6 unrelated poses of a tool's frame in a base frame.
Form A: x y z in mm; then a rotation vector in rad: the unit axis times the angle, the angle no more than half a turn.
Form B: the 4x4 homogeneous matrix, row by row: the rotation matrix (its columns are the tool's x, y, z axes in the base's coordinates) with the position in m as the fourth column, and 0 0 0 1 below. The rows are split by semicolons. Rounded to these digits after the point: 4 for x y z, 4 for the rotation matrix.
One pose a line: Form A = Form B
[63.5 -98.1 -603.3 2.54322 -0.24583 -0.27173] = 0.9626 -0.1171 -0.2445 0.0635; -0.2316 -0.8239 -0.5173 -0.0981; -0.1409 0.5545 -0.8202 -0.6033; 0 0 0 1
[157.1 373.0 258.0 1.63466 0.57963 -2.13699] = -0.2460 0.5355 -0.8079 0.1571; -0.0539 -0.8398 -0.5403 0.3730; -0.9678 -0.0894 0.2355 0.2580; 0 0 0 1
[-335.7 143.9 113.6 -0.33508 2.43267 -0.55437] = -0.7794 -0.1043 0.6178 -0.3357; -0.3617 0.8801 -0.3077 0.1439; -0.5116 -0.4633 -0.7236 0.1136; 0 0 0 1
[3.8 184.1 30.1 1.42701 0.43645 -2.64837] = -0.5552 0.2229 -0.8013 0.0038; 0.0460 -0.9537 -0.2972 0.1841; -0.8304 -0.2018 0.5193 0.0301; 0 0 0 1
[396.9 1.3 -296.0 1.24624 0.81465 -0.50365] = 0.6283 0.7318 0.2640 0.3969; 0.0909 0.2679 -0.9591 0.0013; -0.7726 0.6266 0.1018 -0.2960; 0 0 0 1
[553.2 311.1 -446.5 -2.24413 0.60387 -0.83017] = 0.6917 -0.1865 0.6977 0.5532; -0.6063 -0.6748 0.4208 0.3111; 0.3923 -0.7141 -0.5798 -0.4465; 0 0 0 1
